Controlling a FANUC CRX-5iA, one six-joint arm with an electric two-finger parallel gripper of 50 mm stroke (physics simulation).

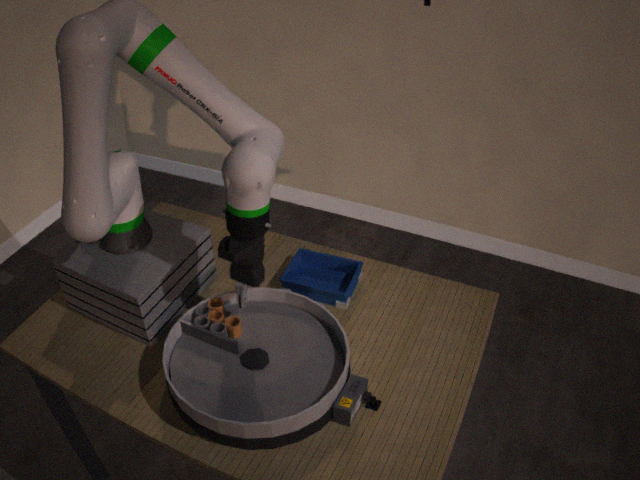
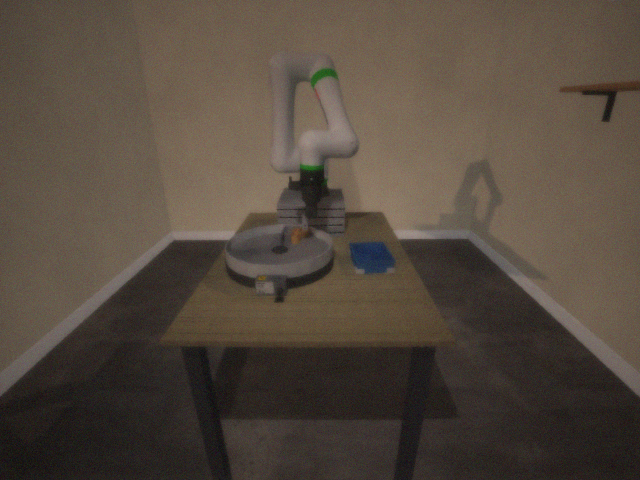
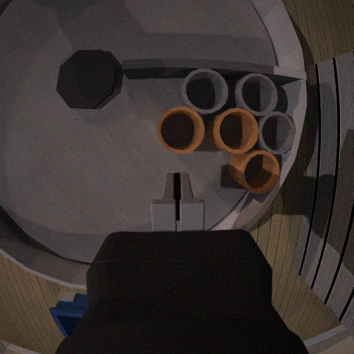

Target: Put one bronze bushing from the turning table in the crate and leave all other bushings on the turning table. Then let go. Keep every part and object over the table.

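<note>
The turning table holds three bronze bushings and three grey ones, all upright in a cluster by its divider. The bronze bushing nearest the hub, the middle one and the one by the rim show. Grey bushings stand beside them. My gripper is shut and empty, above the turning table beside the cluster. The blue crate stands beside the turning table; no bushing shows in it.
A grey divider runs from near the dark hub to the rim. A grey motor box sits outside the rim. The layered robot base block stands beside the turning table.
</note>
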